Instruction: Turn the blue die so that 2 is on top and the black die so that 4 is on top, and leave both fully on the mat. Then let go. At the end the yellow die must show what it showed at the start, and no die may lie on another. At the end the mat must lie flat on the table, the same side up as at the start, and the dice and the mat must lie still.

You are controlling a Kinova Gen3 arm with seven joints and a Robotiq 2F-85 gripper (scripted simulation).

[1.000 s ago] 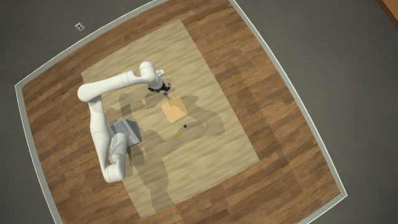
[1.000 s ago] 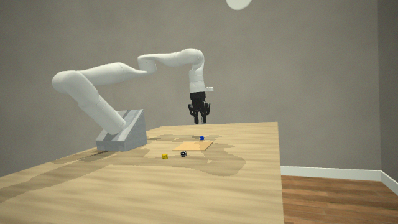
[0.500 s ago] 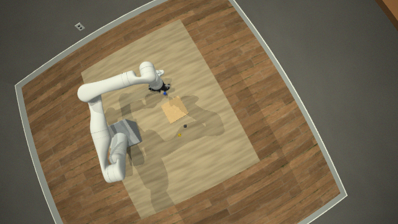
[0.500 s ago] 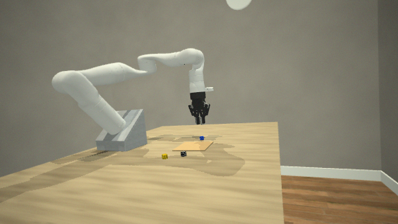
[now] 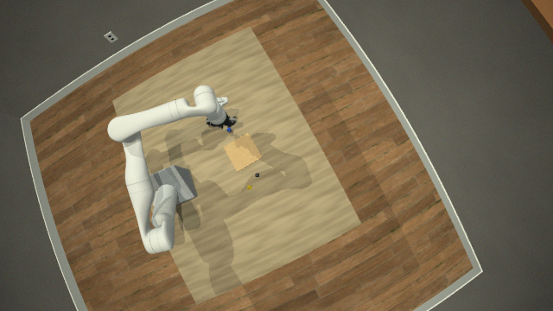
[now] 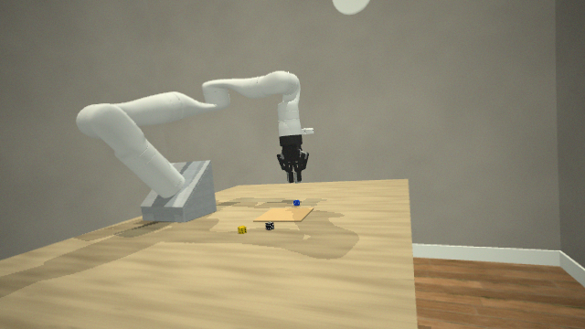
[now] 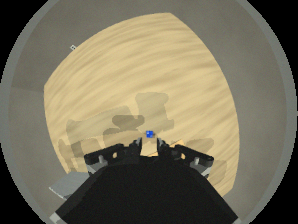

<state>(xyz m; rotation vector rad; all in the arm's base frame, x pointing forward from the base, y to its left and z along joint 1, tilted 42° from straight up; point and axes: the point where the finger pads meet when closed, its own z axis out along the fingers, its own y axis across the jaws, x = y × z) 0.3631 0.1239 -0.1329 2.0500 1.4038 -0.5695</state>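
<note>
Now: hand 90 mm above the blue die. Round my hand: black die: 260 mm to the right, 90 mm below, 40 mm ahead; then tan mat: 130 mm to the right, 90 mm below, 20 mm ahead; then yellow die: 300 mm to the right, 90 mm below, 10 mm behind.
</note>
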